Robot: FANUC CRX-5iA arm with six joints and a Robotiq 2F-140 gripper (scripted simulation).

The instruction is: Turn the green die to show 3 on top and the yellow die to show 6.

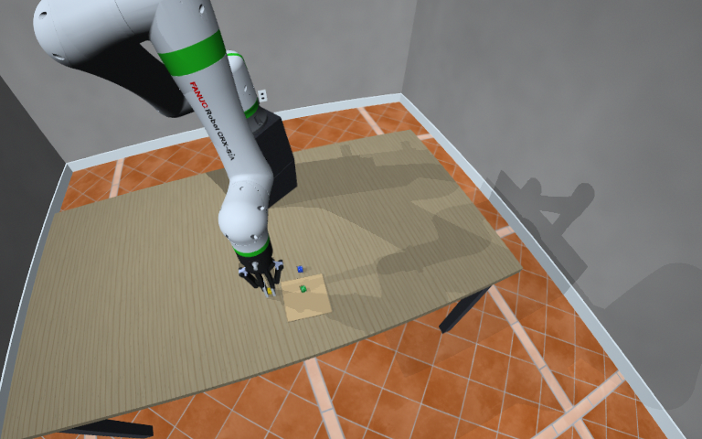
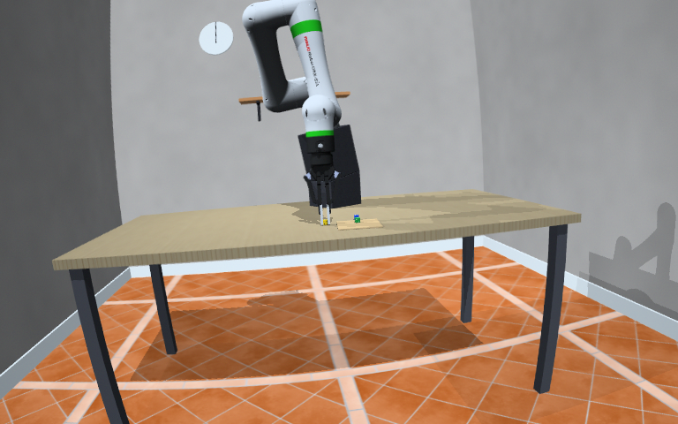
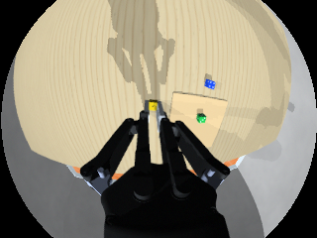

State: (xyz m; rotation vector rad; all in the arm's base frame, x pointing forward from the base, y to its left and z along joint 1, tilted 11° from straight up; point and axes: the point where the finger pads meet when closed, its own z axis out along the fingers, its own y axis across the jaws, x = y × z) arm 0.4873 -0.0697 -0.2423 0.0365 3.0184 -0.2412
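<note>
The green die lies 11 cm to the left of my hand, 2 cm below it and 2 cm ahead of it. Also, from my hand: tan mat 11 cm to the left, 4 cm ahead, 3 cm below; then blue die 11 cm to the left, 6 cm behind, 3 cm below; then yellow die 3 cm below, 1 cm behind.
</note>
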